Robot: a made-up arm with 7 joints. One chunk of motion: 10 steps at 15 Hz.
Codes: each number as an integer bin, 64 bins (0 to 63) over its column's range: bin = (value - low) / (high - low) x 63, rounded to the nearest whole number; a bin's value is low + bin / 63 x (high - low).
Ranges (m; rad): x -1..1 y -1..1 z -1..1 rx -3.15..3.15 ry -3.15..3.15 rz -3.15..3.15
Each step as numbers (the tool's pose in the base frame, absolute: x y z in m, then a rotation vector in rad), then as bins.
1 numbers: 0.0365 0.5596 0.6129 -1.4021 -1.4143 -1.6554
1 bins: 33 49 51 17 17 15
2 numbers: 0.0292 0.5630 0.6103 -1.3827 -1.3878 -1.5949
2 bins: 32 49 51 18 18 16
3 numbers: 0.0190 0.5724 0.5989 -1.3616 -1.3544 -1.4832
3 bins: 32 50 50 18 18 17
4 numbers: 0.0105 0.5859 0.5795 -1.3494 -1.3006 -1.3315
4 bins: 32 50 50 18 18 18
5 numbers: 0.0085 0.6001 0.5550 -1.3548 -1.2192 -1.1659
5 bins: 32 50 49 18 19 20
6 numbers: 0.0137 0.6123 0.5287 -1.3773 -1.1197 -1.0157
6 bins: 32 51 48 18 20 21
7 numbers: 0.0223 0.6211 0.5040 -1.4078 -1.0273 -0.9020
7 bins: 32 51 47 17 21 22
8 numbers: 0.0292 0.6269 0.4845 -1.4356 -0.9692 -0.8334
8 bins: 32 51 47 17 22 23
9 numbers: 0.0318 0.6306 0.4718 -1.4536 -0.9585 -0.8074
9 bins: 33 51 46 17 22 23
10 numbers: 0.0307 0.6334 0.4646 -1.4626 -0.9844 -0.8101
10 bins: 32 51 46 17 22 23
